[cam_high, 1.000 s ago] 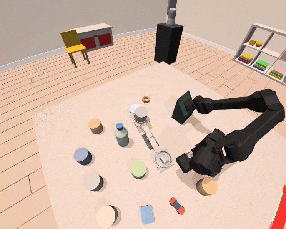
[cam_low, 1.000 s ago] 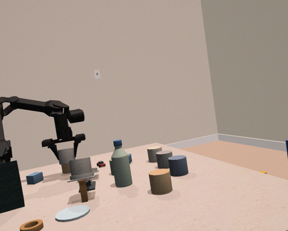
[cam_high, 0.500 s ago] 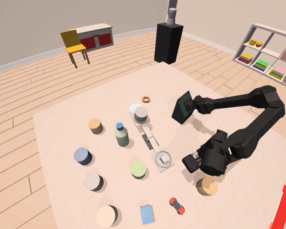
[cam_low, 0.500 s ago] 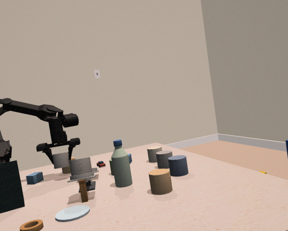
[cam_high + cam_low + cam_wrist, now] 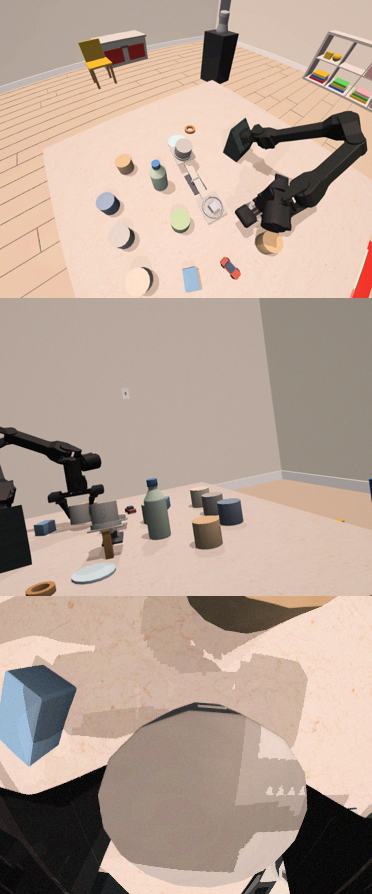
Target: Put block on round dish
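My gripper tip is now 12 cm to the left of the pale block and 9 cm short of it. Also, from my gripper tip: balance 25 cm to the right, 6 cm ahead; green cylinder 21 cm ahead, 17 cm to the right; red toy car 19 cm ahead, 6 cm to the left, 3 cm below.
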